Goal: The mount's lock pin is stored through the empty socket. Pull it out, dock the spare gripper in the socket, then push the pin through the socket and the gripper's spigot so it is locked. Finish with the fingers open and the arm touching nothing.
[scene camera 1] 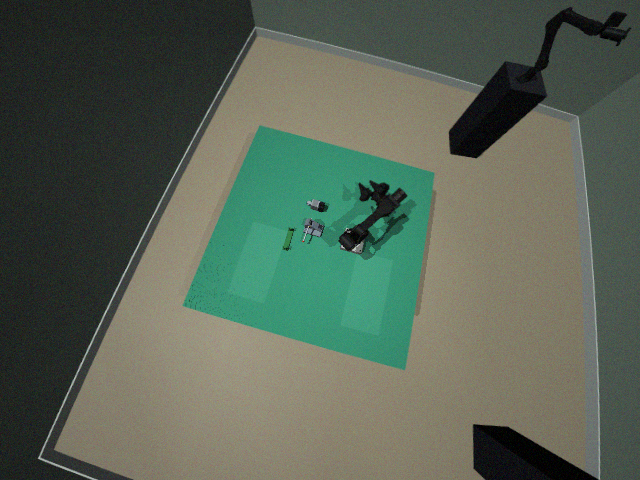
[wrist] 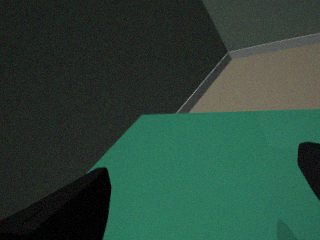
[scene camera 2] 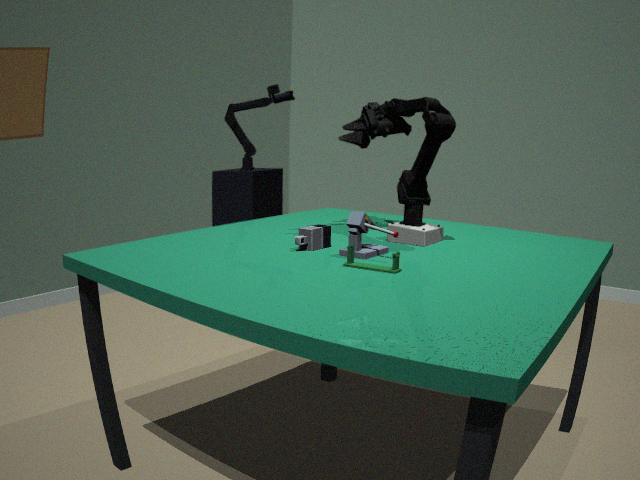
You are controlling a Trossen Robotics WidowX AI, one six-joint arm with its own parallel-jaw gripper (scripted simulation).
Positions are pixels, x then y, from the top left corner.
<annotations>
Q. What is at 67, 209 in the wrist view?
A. My gripper.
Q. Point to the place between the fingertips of my gripper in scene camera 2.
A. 340, 133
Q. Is my gripper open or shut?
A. Open.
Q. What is my gripper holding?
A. Nothing.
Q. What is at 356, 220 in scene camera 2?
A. A mount.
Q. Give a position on a spare gripper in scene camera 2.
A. At 315, 237
</annotations>
